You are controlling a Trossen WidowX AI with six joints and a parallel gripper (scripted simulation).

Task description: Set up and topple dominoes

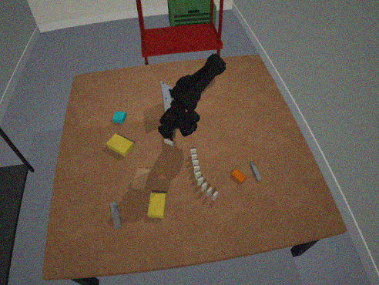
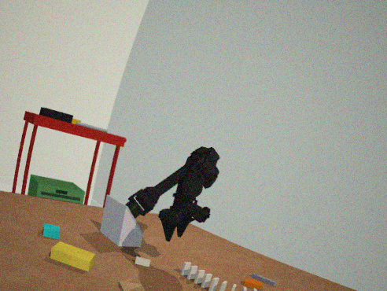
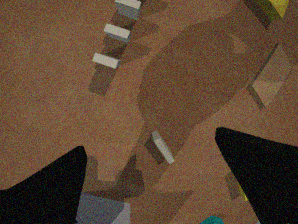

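My gripper tip is 12 cm past the yellow block, 29 cm to the left of it and 11 cm above it. Also, from my gripper tip: teal block (31 cm behind, 27 cm to the right, 11 cm below); tan block (10 cm ahead, 22 cm to the right, 12 cm below); orange block (22 cm ahead, 21 cm to the left, 11 cm below).
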